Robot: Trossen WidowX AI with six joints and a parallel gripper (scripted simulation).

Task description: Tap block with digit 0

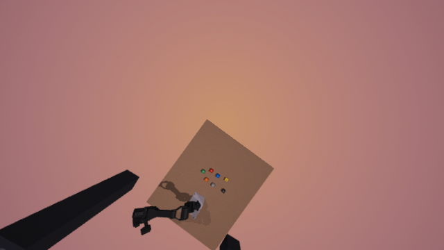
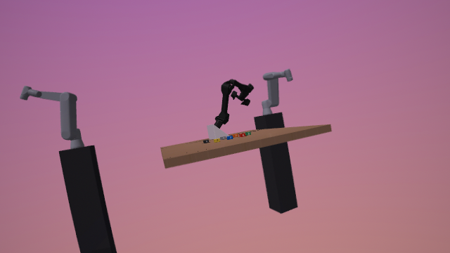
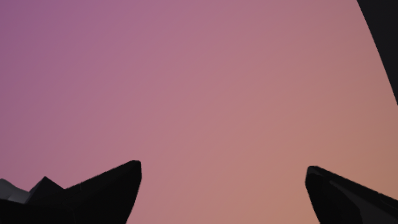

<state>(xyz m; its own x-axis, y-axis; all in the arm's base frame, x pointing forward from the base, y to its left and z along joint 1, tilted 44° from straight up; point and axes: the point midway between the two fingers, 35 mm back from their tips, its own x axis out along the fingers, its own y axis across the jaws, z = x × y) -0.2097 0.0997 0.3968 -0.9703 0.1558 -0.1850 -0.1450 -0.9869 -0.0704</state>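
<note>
Now: gripper tip 58 cm short of the red block, 29 cm to the left of it and 28 cm above it. Round my gripper tip: orange block showing 0: 48 cm ahead, 30 cm to the right, 28 cm below; then grey block: 46 cm ahead, 39 cm to the right, 28 cm below; then green block: 53 cm ahead, 28 cm below, 22 cm to the right.
</note>
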